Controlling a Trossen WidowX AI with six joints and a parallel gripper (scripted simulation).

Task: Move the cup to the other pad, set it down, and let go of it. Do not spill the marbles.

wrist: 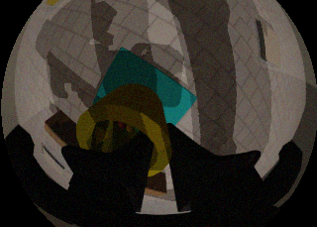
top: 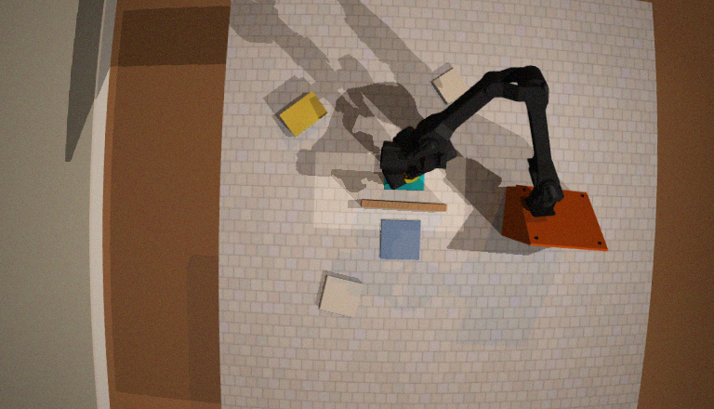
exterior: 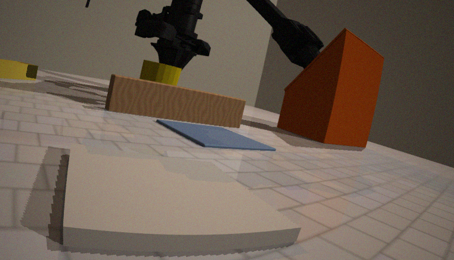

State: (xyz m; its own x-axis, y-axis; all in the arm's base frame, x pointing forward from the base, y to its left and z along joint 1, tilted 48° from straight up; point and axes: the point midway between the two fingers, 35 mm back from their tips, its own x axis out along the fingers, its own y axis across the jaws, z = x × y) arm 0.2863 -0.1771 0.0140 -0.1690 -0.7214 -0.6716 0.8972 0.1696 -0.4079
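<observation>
Right now the yellow cup is 20 mm ahead of my gripper tip and 10 mm to the left of it. From my gripper tip the other things lie so: blue pad: 200 mm to the left, 50 mm below, 50 mm ahead; then teal pad: 50 mm below, 30 mm ahead, 10 mm to the left; then wooden wall: 110 mm to the left, 40 mm ahead, 30 mm below.
</observation>
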